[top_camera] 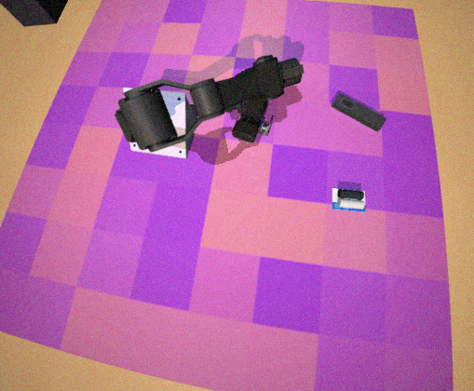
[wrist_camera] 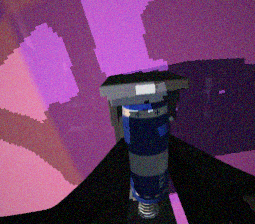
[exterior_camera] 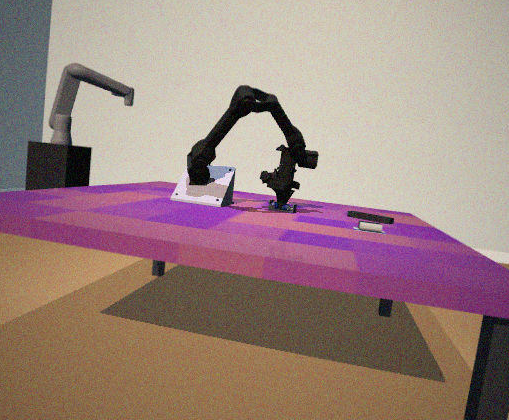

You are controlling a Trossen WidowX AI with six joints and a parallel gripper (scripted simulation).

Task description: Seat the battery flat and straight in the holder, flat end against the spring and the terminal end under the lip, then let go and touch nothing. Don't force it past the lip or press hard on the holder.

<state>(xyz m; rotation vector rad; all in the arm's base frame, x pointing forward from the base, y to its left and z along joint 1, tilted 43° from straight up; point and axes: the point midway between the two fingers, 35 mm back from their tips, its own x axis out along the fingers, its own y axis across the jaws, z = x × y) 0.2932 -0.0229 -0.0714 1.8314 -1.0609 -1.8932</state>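
Right now the battery is 10 mm above my gripper tip. Round my gripper tip: black bar 320 mm ahead, 60 mm to the left, 10 mm above.
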